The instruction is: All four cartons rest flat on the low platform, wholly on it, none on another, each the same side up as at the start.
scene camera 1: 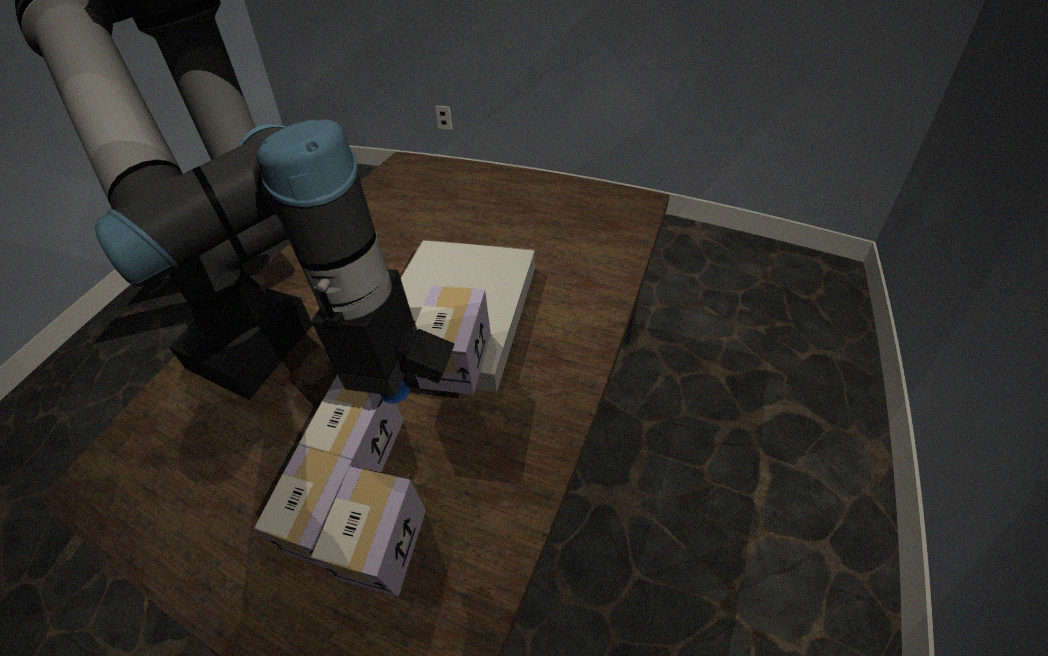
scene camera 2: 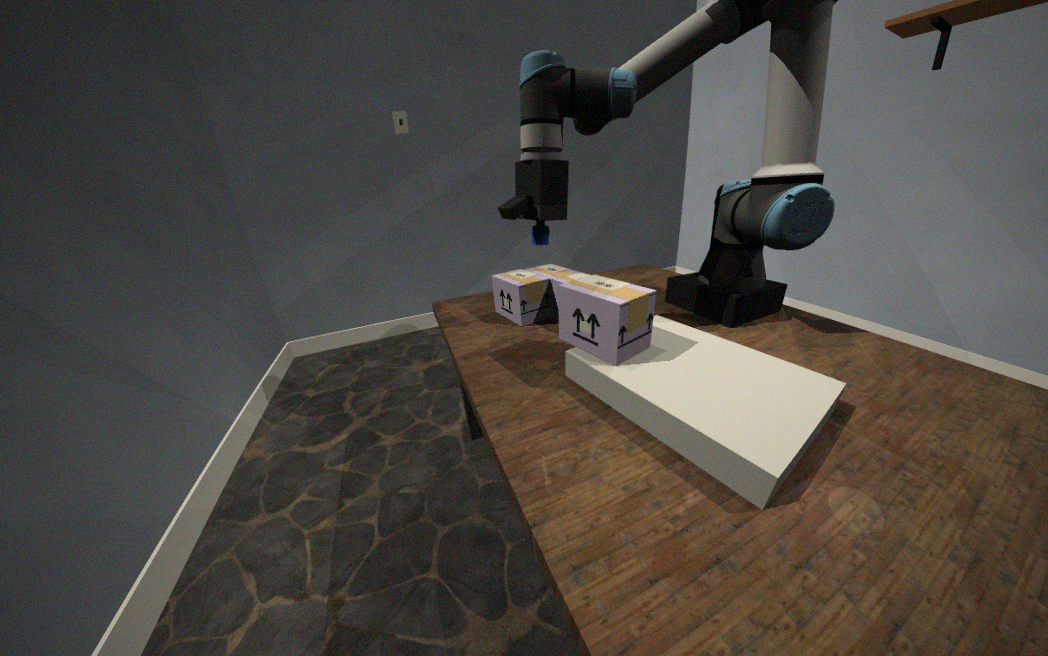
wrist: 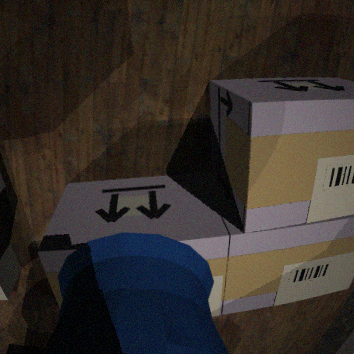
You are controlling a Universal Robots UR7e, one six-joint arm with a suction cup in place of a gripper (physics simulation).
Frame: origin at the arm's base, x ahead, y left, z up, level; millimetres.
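Seen in the pictures: end effector, tool point: (scene camera 2: 540, 243) (wrist: 136, 291); arm's base, origin of the base link: (scene camera 1: 236, 318) (scene camera 2: 730, 281).
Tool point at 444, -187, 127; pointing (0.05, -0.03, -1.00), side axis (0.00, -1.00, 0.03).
Offsets run from my tool point to a thing's middle, as dx, dy, dz. Level surfaces: height alone.
My suction cup (scene camera 1: 395, 396) (scene camera 2: 539, 242) (wrist: 135, 255) is blue and points down; scene camera 2 shows a gap below it, and it carries no carton. In the wrist view it partly covers the nearest table carton {-110, +14, -147} (scene camera 1: 351, 425) (wrist: 135, 207). A second carton {-115, -116, -147} (scene camera 1: 301, 498) (wrist: 290, 265) adjoins that one end to end. A third carton {-26, -128, -147} (scene camera 1: 371, 526) (scene camera 2: 522, 297) (wrist: 300, 145) stands beside the second, towards the table's long edge. A fourth carton {+5, +177, -99} (scene camera 1: 464, 321) (scene camera 2: 591, 328) sits upright on the cream platform {-43, +320, -172} (scene camera 1: 494, 266) (scene camera 2: 719, 410), overhanging one end.
The arm's black base (scene camera 1: 239, 348) (scene camera 2: 727, 297) stands on the wooden table {dz -196} (scene camera 1: 572, 224) (scene camera 2: 889, 556). The third and fourth cartons are near the table's long edge. A wall shelf (scene camera 2: 959, 17) is high at the right in scene camera 2.
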